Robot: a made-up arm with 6 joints.
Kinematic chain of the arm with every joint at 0, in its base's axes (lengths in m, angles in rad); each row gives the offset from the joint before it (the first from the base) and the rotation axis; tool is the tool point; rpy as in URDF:
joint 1: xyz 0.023 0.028 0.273 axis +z
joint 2: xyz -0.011 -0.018 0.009 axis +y
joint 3: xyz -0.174 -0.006 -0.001 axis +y
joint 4: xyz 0.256 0.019 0.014 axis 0.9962 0 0.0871
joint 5: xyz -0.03 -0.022 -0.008 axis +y
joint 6: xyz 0.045 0.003 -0.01 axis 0.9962 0 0.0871
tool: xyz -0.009 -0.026 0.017 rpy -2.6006 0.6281 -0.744
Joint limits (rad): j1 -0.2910..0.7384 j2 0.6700..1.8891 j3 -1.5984..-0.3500 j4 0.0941..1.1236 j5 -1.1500..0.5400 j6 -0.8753..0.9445
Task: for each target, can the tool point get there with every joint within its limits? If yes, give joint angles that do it. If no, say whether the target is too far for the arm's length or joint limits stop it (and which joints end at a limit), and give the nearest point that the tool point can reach.
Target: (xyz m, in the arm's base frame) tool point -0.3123 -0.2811 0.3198
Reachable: no: joint limits stop it (at a limit: joint 1, joint 2, joint 3, joint 4, joint 5, joint 6) | nearest point 0.0223 -0.0231 0.1981 | short by 0.440 m
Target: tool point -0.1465 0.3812 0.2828
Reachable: no: joint limits stop it (at a limit: joint 1, joint 4, joint 5, joint 6) | nearest point 0.0962 0.1145 0.2828 | short by 0.361 m
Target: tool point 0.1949 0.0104 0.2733
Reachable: yes | joints 0.1750 1.4841 -0.7842 0.3756 -0.0751 0.4504
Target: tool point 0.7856 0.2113 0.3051
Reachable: no: too far | nearest point 0.3225 0.1000 0.3780 | short by 0.482 m
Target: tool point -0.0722 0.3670 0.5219
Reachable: no: joint limits stop it (at a limit: joint 1, joint 3, joint 4, joint 5, joint 6) | nearest point 0.1250 0.1407 0.5127 | short by 0.300 m
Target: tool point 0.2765 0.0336 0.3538
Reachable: yes | joints 0.1217 1.6662 -1.3928 0.9707 -0.0165 0.2893
